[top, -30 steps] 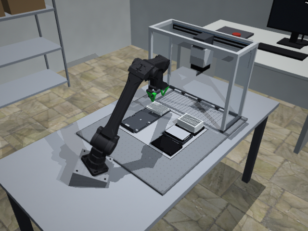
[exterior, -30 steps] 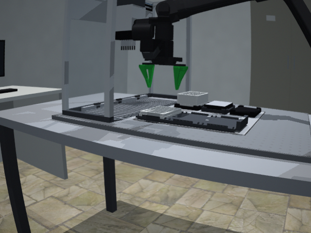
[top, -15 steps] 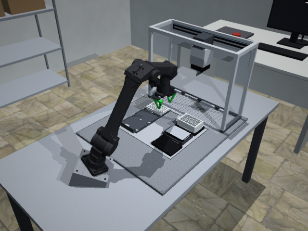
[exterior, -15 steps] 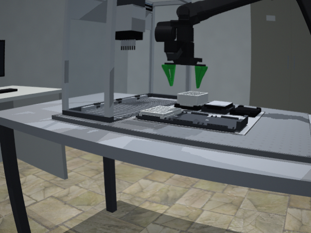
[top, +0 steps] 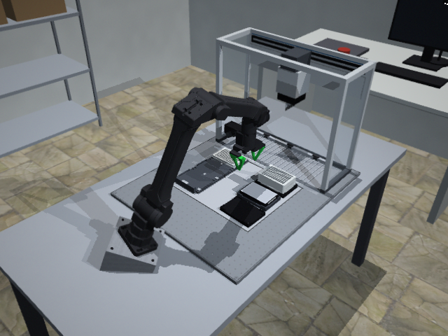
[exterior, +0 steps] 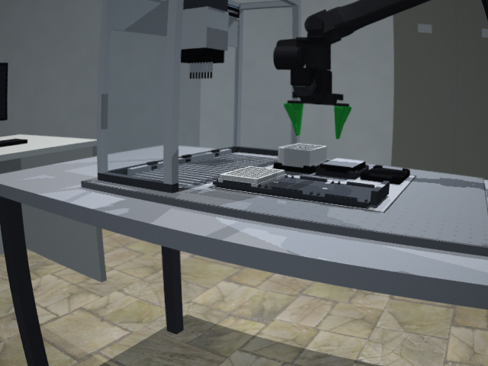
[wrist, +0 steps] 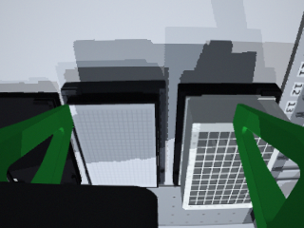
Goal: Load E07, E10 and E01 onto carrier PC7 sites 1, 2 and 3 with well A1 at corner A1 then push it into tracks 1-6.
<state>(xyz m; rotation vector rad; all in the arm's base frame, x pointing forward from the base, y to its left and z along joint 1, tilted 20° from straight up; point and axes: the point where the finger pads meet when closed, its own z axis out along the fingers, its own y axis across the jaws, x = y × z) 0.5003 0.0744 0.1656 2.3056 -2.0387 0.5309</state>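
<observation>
Now: the plate nest S2 3 cm behind my hand, 10 cm to the right of it and 9 cm below it. Also, from my hand: 96-well plate E01: 6 cm ahead, 16 cm to the left, 8 cm below; then plate nest S3: 8 cm ahead, 9 cm to the right, 9 cm below; then dark plate carrier PC7: 5 cm behind, 15 cm to the left, 8 cm below.
</observation>
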